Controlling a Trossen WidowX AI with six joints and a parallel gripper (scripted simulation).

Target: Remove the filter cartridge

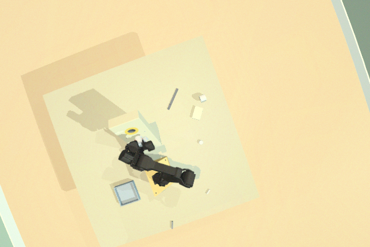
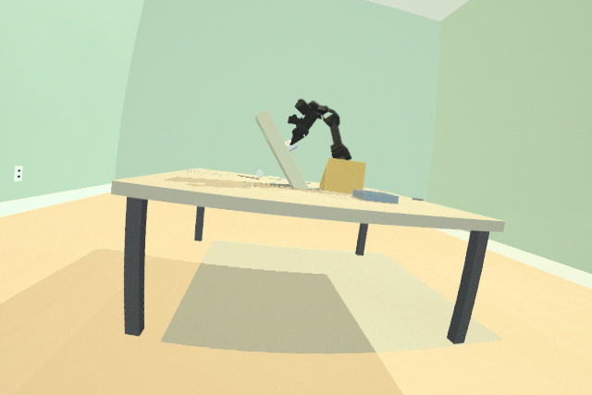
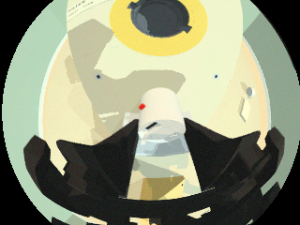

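The service panel lies 5 cm ahead of my gripper tip and 2 cm below it. From my gripper tip the other things lie so: cream tile 4 cm ahead, 42 cm to the right, 19 cm below; round filter cartridge right at my gripper tip; blue-grey tray 36 cm behind, 27 cm to the left, 19 cm below.
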